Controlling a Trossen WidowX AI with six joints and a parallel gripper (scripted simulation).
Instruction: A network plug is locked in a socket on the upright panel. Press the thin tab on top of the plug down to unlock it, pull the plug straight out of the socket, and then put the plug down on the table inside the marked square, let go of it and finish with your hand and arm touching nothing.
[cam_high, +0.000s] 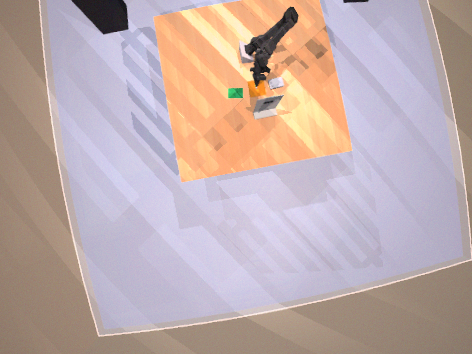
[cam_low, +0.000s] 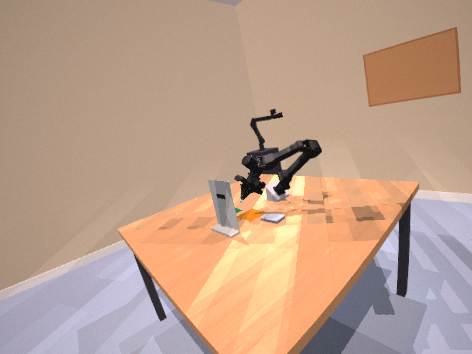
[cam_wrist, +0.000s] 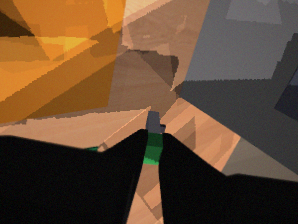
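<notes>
Right now the orange square is 30 mm behind my gripper tip, 20 mm to the left of it and 100 mm below it. The rest, counted from my gripper tip: green patch: 10 mm behind, 140 mm to the right, 100 mm below; then network plug: right at my gripper tip; then grey upright panel: 150 mm ahead, 50 mm to the left, 10 mm above.
</notes>
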